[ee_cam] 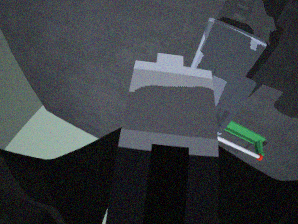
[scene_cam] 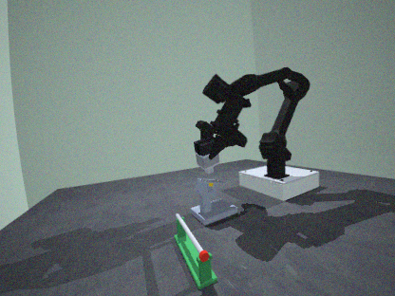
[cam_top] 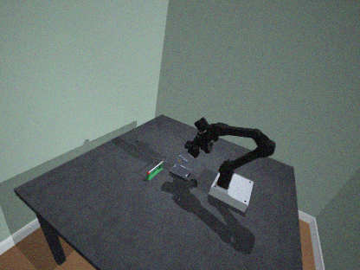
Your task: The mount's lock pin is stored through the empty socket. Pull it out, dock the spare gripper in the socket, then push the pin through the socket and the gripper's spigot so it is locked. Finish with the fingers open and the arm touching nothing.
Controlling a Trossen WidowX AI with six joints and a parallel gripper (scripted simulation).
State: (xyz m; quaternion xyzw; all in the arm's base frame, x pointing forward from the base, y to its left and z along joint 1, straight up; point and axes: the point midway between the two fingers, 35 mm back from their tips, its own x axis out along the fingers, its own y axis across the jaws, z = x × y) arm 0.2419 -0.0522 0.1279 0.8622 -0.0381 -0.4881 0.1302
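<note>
My gripper tip is now 140 mm short of the pin rest, 160 mm to the right of it and 140 mm above it. The rest, counted from my gripper tip: spare gripper 10 mm behind; grey mount 20 mm ahead, 50 mm to the left, 110 mm below.
</note>
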